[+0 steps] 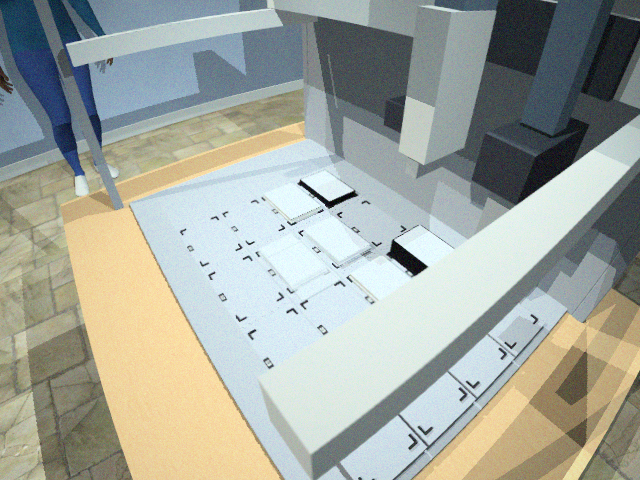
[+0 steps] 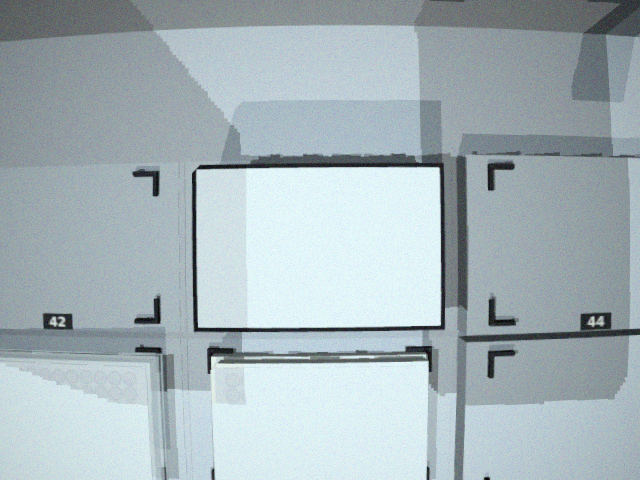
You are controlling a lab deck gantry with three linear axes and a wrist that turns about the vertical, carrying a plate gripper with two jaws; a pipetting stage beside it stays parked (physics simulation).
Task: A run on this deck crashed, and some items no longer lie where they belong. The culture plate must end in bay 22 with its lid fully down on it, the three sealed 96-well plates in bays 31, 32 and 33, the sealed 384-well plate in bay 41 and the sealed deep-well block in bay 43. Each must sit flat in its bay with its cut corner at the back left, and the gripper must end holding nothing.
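Places are measured from the robot's base along level axes (x ahead, y left, z up), in centimetres.
Pixels of known places: robot's base, link origin: (image 1: 181,232).
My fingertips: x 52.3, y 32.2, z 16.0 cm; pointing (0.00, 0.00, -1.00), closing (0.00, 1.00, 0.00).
Observation:
Ahead of a thing's pixels: the offset from my fingertips to its top centre. "pt": to the spot under its first point.
The deep-well block @[dx -13.1, dy +4.2, dz -11.8 cm] (image 1: 421,245) (image 2: 320,248) stands between the marks of bays 42 and 44, flat and nearly square, cut corner at back left. The black-edged 384-well plate @[dx -45.9, dy +4.2, dz -14.6 cm] (image 1: 326,184) lies flat in bay 41. Sealed plates lie in bay 31 @[pt dx -44.9, dy -6.6, dz -14.6 cm] (image 1: 293,201), bay 32 @[pt dx -28.5, dy -6.4, dz -14.4 cm] (image 1: 337,237) (image 2: 77,428) and bay 33 @[pt dx -15.2, dy -7.0, dz -14.6 cm] (image 1: 379,277) (image 2: 320,423). The one in bay 32 shows a clear layered edge. The culture plate @[dx -25.7, dy -17.2, dz -13.8 cm] (image 1: 294,260) lies in bay 22; I cannot tell how its lid sits. My gripper's dark body (image 1: 501,160) is raised at the right; its jaws are hidden behind the front beam.
The pale front beam (image 1: 439,310) crosses above the deck and hides part of its right side. A pale boxy column (image 1: 447,87) hangs left of the gripper body. A person (image 1: 56,82) stands beyond the back left corner. Bay markers 42 @[pt dx -29.5, dy -0.4, dz -16.0 cm] (image 2: 57,321) and 44 @[pt dx +3.3, dy -0.4, dz -14.5 cm] (image 2: 595,321) flank the block.

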